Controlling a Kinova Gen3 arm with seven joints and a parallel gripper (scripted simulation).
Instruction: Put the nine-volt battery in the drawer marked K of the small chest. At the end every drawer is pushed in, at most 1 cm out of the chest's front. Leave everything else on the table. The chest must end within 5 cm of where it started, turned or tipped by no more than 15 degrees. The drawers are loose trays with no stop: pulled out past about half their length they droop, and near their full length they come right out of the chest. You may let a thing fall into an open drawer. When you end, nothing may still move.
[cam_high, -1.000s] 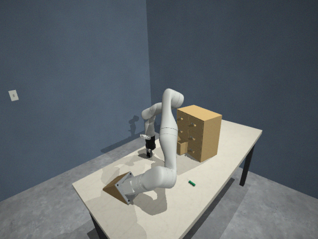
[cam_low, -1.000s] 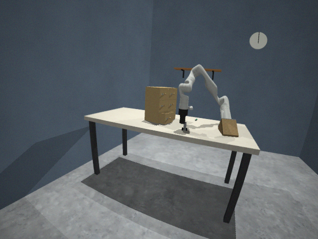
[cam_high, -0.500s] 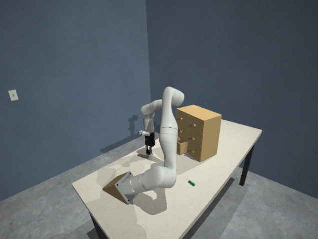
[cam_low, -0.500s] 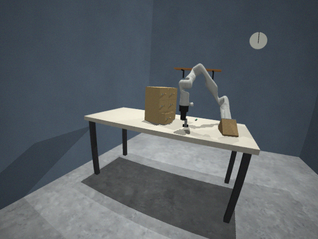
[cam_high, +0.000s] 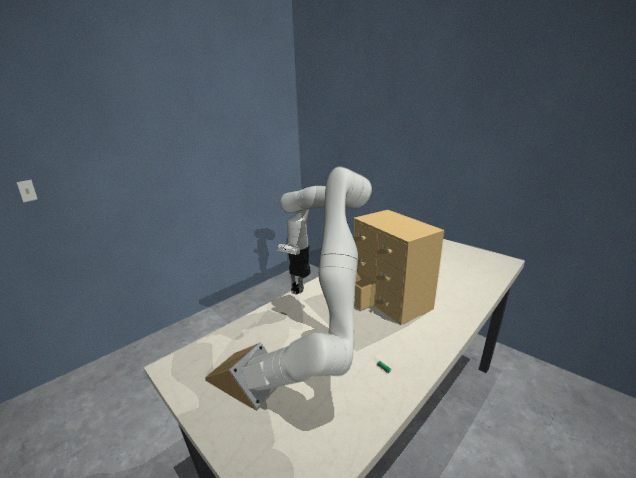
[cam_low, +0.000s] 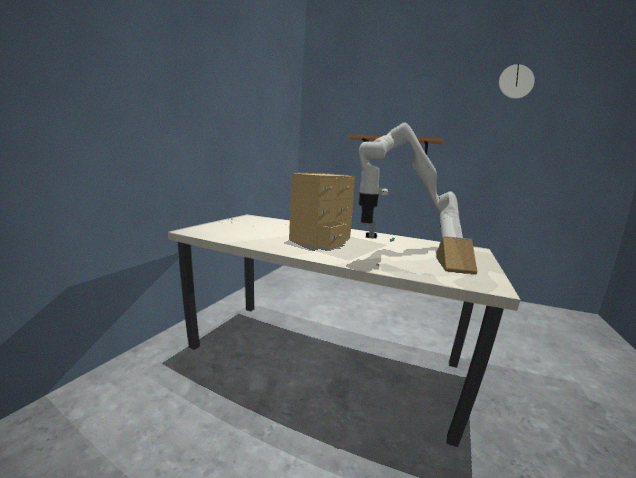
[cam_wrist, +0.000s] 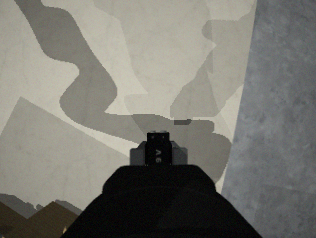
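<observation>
My gripper is now 10 mm past the nine-volt battery and 10 mm above it. The rest, counted from my hand: green cylinder (20 mm behind, 420 mm to the right, 110 mm below).
</observation>
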